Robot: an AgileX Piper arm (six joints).
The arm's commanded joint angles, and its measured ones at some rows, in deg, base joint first. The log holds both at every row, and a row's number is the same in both.
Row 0, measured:
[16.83, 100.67, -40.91, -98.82, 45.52, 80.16]
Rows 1 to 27, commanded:
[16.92, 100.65, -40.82, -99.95, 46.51, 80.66]
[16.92, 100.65, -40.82, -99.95, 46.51, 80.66]
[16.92, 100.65, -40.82, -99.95, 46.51, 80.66]
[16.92, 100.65, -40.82, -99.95, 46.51, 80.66]
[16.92, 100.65, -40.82, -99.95, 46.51, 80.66]
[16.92, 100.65, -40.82, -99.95, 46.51, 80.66]
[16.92, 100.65, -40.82, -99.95, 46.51, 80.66]
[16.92, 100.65, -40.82, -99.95, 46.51, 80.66]
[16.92, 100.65, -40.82, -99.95, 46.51, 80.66]
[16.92, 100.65, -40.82, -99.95, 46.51, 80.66]
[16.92, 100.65, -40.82, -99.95, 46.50, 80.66]
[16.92, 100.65, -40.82, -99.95, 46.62, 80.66]
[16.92, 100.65, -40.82, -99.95, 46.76, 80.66]
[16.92, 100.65, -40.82, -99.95, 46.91, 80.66]
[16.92, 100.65, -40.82, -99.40, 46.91, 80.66]
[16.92, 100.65, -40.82, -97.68, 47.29, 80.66]
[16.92, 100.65, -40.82, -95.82, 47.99, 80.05]
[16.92, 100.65, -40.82, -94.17, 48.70, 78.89]
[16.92, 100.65, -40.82, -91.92, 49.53, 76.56]
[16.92, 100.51, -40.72, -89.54, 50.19, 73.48]
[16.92, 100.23, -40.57, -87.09, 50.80, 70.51]
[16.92, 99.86, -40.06, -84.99, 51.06, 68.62]
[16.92, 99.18, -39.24, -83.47, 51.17, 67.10]
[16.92, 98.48, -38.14, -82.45, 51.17, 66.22]
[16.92, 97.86, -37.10, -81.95, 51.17, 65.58]
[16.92, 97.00, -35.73, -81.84, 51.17, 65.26]
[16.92, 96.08, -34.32, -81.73, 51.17, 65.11]
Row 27, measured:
[16.83, 99.40, -38.40, -84.06, 49.27, 68.23]
